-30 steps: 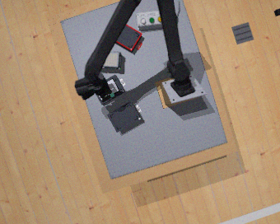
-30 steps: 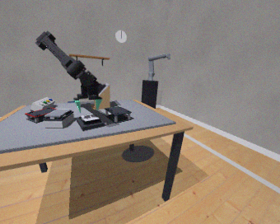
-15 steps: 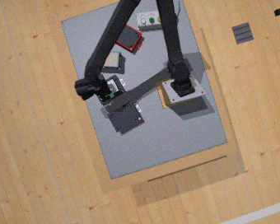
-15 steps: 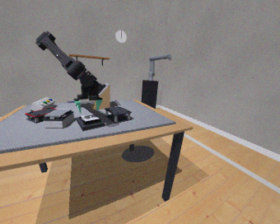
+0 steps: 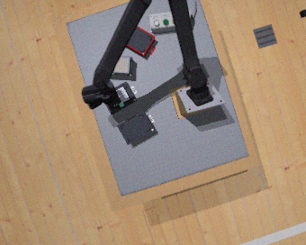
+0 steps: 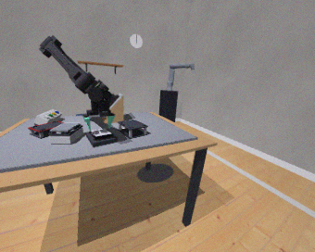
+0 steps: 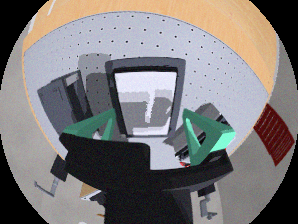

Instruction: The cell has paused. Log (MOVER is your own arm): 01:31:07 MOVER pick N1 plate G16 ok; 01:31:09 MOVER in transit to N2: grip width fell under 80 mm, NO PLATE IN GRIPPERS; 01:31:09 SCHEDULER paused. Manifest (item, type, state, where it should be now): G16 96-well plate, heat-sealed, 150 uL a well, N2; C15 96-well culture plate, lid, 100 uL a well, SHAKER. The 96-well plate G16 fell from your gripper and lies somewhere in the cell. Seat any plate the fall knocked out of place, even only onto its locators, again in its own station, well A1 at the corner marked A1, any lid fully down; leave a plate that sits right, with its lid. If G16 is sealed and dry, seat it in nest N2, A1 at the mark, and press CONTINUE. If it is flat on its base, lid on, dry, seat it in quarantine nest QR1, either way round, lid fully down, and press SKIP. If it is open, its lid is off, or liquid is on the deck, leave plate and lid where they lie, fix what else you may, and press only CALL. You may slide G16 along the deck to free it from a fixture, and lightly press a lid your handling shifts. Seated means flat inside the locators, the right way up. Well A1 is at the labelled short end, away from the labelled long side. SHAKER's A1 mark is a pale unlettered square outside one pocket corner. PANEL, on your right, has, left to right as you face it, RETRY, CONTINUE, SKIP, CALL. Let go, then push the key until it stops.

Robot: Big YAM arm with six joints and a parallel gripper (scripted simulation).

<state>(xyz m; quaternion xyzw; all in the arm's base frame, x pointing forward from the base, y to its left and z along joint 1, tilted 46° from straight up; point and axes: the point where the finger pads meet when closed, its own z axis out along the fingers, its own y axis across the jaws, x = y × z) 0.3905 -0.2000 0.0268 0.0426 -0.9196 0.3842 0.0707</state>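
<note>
My gripper is now 10 mm past the plate G16 and 30 mm above it. Also, from my hand: red-framed nest: 230 mm behind, 260 mm to the right, 30 mm below; lidded plate: 80 mm behind, 160 mm to the right.
</note>
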